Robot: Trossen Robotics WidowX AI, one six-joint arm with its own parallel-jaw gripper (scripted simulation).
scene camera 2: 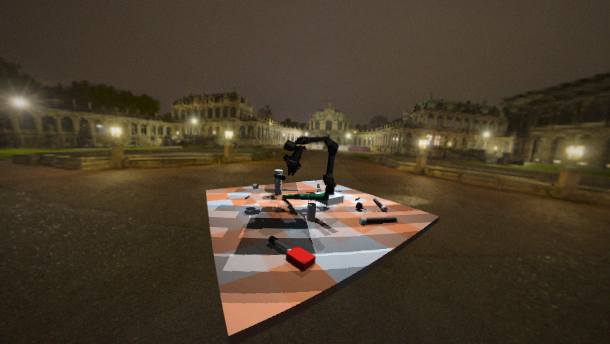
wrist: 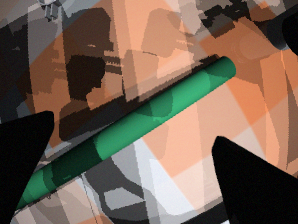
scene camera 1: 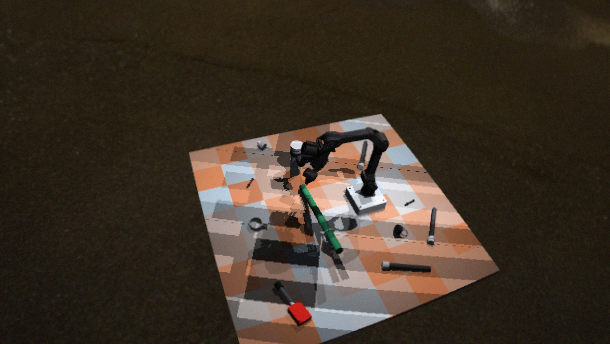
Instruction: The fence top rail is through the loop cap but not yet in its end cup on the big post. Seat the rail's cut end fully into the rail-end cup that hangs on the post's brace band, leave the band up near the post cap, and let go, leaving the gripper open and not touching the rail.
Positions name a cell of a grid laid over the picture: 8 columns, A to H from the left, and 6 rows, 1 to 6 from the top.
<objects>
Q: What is the gripper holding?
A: Nothing.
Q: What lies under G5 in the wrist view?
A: The gripper.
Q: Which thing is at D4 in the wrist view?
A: A green top rail.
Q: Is the gripper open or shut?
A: Open.
</objects>
